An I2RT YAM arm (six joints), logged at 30 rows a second.
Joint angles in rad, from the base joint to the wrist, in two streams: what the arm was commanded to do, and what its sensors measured. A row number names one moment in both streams.
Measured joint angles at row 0:
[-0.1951 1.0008 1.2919 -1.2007 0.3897 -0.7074]
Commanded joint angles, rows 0 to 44:
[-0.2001 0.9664 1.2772 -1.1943 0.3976 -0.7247]
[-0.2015 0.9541 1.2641 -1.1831 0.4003 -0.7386]
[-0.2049 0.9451 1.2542 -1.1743 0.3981 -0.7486]
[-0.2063 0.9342 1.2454 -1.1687 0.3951 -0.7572]
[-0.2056 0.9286 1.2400 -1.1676 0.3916 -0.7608]
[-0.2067 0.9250 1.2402 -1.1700 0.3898 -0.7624]
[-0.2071 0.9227 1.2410 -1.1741 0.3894 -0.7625]
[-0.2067 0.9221 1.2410 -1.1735 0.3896 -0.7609]
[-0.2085 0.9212 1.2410 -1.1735 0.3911 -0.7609]
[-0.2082 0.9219 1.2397 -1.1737 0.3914 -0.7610]
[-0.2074 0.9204 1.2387 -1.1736 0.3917 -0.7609]
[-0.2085 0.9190 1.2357 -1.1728 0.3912 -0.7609]
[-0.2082 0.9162 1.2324 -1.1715 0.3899 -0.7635]
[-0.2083 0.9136 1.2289 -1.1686 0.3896 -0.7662]
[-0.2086 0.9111 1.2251 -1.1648 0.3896 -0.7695]
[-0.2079 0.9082 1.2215 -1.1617 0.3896 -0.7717]
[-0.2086 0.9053 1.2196 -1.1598 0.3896 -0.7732]
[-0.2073 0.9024 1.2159 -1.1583 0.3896 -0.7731]
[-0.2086 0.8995 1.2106 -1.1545 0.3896 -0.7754]
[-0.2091 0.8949 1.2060 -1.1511 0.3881 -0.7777]
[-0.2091 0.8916 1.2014 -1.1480 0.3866 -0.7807]
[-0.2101 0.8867 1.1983 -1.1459 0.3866 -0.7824]
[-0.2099 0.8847 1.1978 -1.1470 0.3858 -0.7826]
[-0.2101 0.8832 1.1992 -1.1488 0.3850 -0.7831]
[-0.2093 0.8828 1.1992 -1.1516 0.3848 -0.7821]
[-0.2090 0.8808 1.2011 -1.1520 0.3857 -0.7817]
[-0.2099 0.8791 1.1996 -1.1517 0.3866 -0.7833]
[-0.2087 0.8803 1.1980 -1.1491 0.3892 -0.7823]
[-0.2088 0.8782 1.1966 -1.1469 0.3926 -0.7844]
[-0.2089 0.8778 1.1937 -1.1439 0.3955 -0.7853]
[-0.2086 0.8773 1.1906 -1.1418 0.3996 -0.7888]
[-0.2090 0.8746 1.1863 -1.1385 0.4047 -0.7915]
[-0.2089 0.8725 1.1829 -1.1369 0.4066 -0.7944]
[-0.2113 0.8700 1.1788 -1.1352 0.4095 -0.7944]
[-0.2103 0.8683 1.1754 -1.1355 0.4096 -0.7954]
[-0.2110 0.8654 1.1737 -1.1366 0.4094 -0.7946]
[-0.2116 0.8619 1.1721 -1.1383 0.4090 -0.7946]
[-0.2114 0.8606 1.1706 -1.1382 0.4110 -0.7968]
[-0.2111 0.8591 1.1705 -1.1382 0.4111 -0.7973]
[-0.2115 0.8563 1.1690 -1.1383 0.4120 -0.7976]
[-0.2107 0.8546 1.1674 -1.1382 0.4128 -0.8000]
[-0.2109 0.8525 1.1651 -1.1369 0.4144 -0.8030]
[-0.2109 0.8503 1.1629 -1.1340 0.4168 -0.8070]
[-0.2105 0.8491 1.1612 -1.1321 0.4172 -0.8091]
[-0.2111 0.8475 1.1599 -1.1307 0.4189 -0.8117]
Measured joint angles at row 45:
[-0.2085 0.8577 1.1870 -1.1473 0.4061 -0.8024]
